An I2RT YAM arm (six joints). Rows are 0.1 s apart.
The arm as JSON. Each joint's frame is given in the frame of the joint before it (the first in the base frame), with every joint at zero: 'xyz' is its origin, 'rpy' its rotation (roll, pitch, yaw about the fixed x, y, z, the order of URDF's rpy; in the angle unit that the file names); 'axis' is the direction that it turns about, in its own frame. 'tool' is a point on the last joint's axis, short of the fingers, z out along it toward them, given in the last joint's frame.
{
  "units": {
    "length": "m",
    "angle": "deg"
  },
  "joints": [
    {
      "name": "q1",
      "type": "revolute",
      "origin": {
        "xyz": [
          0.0,
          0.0,
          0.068
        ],
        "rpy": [
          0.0,
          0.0,
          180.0
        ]
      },
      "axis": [
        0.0,
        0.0,
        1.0
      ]
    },
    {
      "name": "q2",
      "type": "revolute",
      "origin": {
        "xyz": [
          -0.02,
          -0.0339,
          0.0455
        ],
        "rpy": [
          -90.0,
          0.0,
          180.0
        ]
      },
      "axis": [
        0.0,
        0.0,
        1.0
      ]
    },
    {
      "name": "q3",
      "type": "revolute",
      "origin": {
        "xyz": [
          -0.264,
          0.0,
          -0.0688
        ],
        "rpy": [
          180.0,
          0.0,
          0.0
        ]
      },
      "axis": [
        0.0,
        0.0,
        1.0
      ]
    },
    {
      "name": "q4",
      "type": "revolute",
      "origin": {
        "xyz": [
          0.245,
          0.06,
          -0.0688
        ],
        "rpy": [
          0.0,
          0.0,
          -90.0
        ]
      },
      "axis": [
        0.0,
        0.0,
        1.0
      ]
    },
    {
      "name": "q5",
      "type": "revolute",
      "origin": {
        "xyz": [
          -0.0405,
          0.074,
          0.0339
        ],
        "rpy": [
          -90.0,
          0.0,
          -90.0
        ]
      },
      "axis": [
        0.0,
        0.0,
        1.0
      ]
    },
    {
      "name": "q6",
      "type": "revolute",
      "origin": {
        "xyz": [
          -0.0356,
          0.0,
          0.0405
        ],
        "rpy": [
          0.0,
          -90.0,
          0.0
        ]
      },
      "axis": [
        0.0,
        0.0,
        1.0
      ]
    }
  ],
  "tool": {
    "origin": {
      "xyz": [
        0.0,
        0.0,
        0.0
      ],
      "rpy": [
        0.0,
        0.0,
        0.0
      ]
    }
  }
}
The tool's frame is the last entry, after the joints.
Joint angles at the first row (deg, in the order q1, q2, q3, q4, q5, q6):
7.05 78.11 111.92 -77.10 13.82 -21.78
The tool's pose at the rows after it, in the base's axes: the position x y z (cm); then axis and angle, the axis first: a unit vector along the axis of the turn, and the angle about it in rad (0 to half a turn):
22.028 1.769 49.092 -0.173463 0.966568 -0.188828 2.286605
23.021 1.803 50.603 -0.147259 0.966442 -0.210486 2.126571
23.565 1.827 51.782 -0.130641 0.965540 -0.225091 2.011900
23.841 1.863 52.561 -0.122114 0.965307 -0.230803 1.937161
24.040 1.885 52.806 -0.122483 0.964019 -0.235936 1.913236
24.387 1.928 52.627 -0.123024 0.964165 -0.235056 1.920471
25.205 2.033 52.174 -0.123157 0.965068 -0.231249 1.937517
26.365 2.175 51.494 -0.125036 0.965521 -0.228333 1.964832
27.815 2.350 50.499 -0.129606 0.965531 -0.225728 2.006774
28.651 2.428 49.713 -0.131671 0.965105 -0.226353 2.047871
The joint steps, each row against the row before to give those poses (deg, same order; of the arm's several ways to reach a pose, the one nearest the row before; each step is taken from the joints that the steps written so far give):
0.00 0.00 0.00 5.00 1.62 0.96
0.00 0.02 0.00 9.58 1.47 0.48
0.00 0.00 0.00 6.88 0.72 0.00
0.00 0.00 0.00 4.40 -0.02 0.00
0.00 0.15 0.00 1.68 0.04 -0.46
0.00 0.48 0.00 0.04 0.00 0.05
0.00 1.14 -0.03 0.07 -0.07 0.30
0.00 1.66 0.03 0.00 0.03 0.16
0.00 2.14 0.00 -0.31 0.06 -0.03
0.00 1.36 0.00 -0.96 0.44 -0.02

